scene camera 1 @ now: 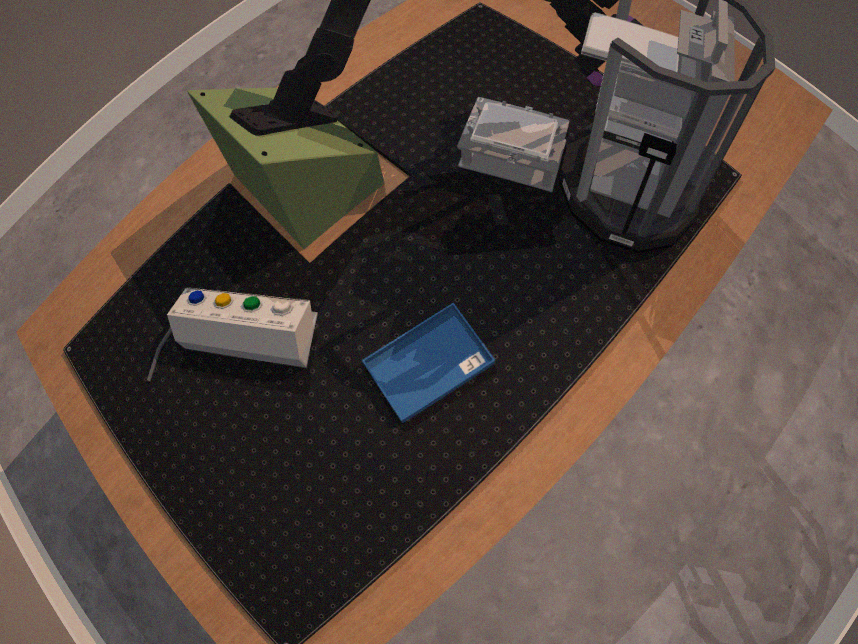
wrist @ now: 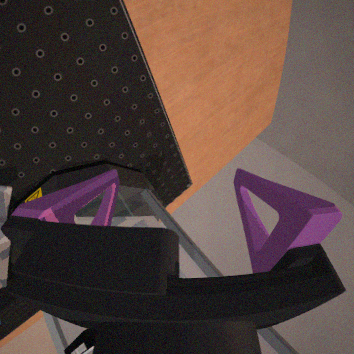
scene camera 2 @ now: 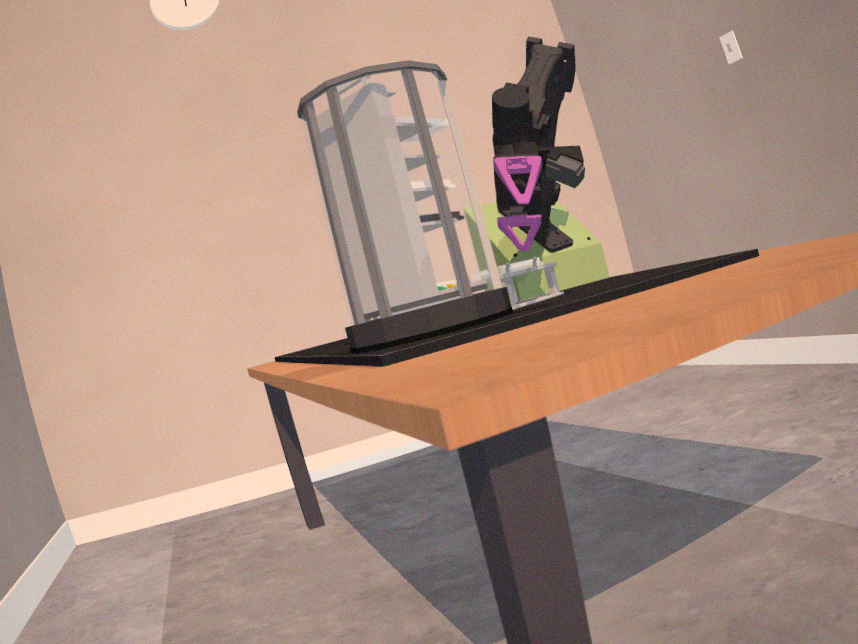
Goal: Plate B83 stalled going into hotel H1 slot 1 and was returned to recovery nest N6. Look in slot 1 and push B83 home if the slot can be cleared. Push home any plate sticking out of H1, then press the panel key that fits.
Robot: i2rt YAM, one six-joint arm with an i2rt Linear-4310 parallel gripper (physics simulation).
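Frame: origin at the arm's base, x back, y right, z up, level; millimetres.
Seen in the pictures: gripper, between the fingertips: [wrist: 176,175] [scene camera 2: 524,228]; arm's base, origin of its link: [scene camera 1: 285,118].
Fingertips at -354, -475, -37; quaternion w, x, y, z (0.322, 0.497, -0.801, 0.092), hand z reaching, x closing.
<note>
Offsets run from my fingertips to a thing's top centre, as dx, dy, dz. "spot": to the spot under its first point. Level surfaces: height alone.
My gripper [scene camera 2: 520,207] [wrist: 176,175] is open, its purple fingers apart with nothing between them. It is in the air beside the shelf side of hotel H1 @[-107, +155, +299] [scene camera 1: 696,34] [scene camera 2: 385,180], behind the hotel in scene camera 1. A white plate-like slab @[-51, +173, +219] [scene camera 1: 609,36] sits high at the hotel's open side. Lower shelves show through the cage; which is slot 1 and what lies in it I cannot tell. The clear nest @[+91, +228, -38] [scene camera 1: 509,169] [scene camera 2: 553,277] holds a pale plate @[+91, +228, -39] [scene camera 1: 516,130]; its label is unreadable. The white key panel @[+212, +746, -30] [scene camera 1: 239,341] has blue, yellow, green and white keys.
The hotel's grey cage posts @[spot: -66, +262, +117] [scene camera 1: 600,128] and dark base @[spot: -158, +37, -91] [scene camera 2: 429,320] stand beside the nest. A small black sign @[spot: -150, +272, +163] [scene camera 1: 657,147] stands at the hotel's front. A blue tray @[-39, +604, -96] [scene camera 1: 428,367] marked LF lies on the black mat @[dz -113] [scene camera 1: 311,485]. The arm's green base block [scene camera 1: 277,180] is behind.
</note>
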